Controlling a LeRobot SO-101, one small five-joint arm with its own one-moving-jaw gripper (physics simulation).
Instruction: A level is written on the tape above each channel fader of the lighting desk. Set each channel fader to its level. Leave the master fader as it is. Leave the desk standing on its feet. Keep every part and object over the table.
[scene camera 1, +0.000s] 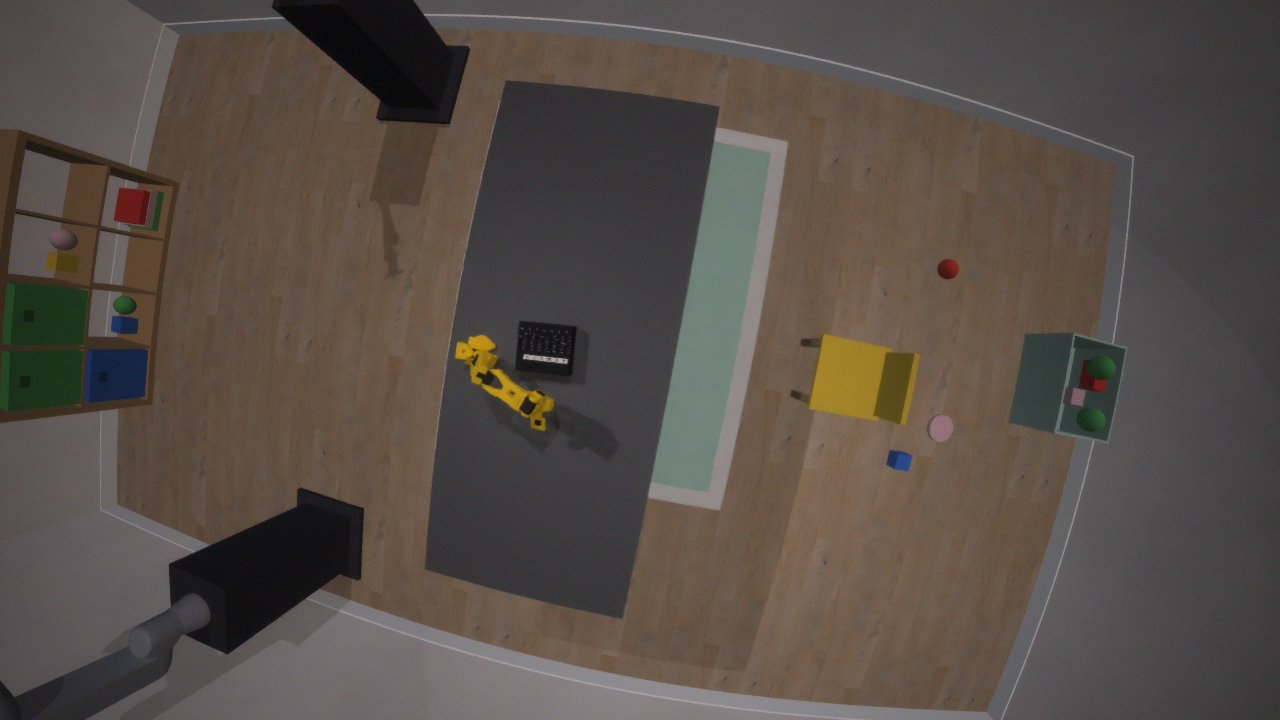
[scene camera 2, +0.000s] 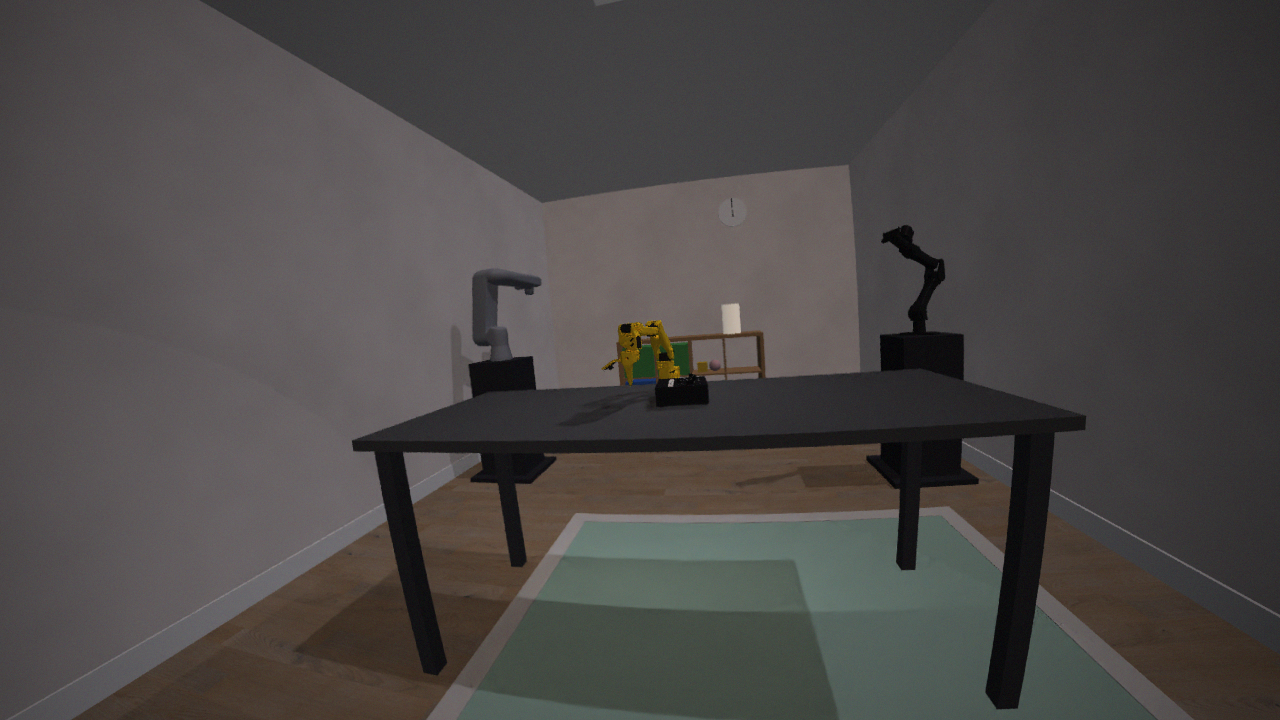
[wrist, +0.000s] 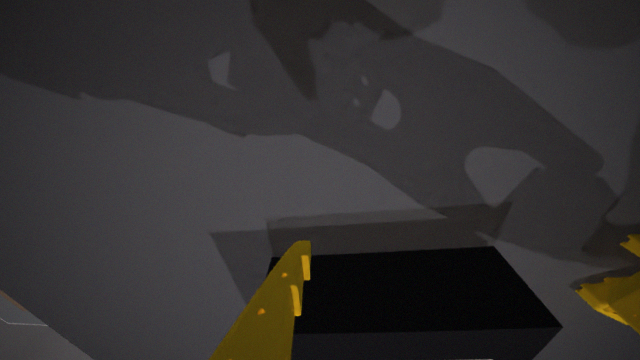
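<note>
The black lighting desk stands flat on the dark table. Its white tape strip runs across it in the first scene view; the written levels and fader positions are too small to read. My gripper is open and empty, above the table beside the desk's tape end. In the wrist view the notched fixed jaw shows in front of a plain side of the desk, with the moving jaw swung out of the picture. The faders are hidden in the wrist view.
The yellow arm base stands at the table's long edge beside the desk. A yellow arm part shows at the wrist view's right edge. A yellow chair and green mat are on the floor. Arm shadows cross the table.
</note>
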